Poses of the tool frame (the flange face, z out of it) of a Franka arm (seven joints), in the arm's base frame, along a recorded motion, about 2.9 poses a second.
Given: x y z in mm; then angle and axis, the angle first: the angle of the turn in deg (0 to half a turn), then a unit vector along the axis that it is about.
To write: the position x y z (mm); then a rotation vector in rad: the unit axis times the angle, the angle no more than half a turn. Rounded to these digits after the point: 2 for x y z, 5 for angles.
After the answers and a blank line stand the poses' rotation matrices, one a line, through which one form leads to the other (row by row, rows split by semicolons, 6 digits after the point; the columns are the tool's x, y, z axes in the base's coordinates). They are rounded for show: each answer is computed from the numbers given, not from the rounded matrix.
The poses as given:
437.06, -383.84, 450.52, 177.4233, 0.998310, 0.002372, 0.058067
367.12, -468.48, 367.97, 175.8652, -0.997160, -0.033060, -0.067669
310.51, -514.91, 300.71, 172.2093, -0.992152, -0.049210, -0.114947
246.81, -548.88, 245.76, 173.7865, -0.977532, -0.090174, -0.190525
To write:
437.06, -383.84, 450.52, 3.09139, 0.00735, 0.17981
367.12, -468.48, 367.97, -3.06071, -0.10148, -0.20771
310.51, -514.91, 300.71, -2.98203, -0.14791, -0.34549
246.81, -548.88, 245.76, -2.96500, -0.27351, -0.57789

0.993249 0.002123 0.115986; 0.007344 -0.998978 -0.044605; 0.115772 0.045156 -0.992249
0.988671 0.070726 0.132394; 0.060967 -0.995214 0.076367; 0.137162 -0.067430 -0.988251
0.968875 0.112779 0.220366; 0.081615 -0.985949 0.145752; 0.233708 -0.123230 -0.964466
0.911399 0.196399 0.361635; 0.155157 -0.977911 0.140062; 0.381154 -0.071542 -0.921739

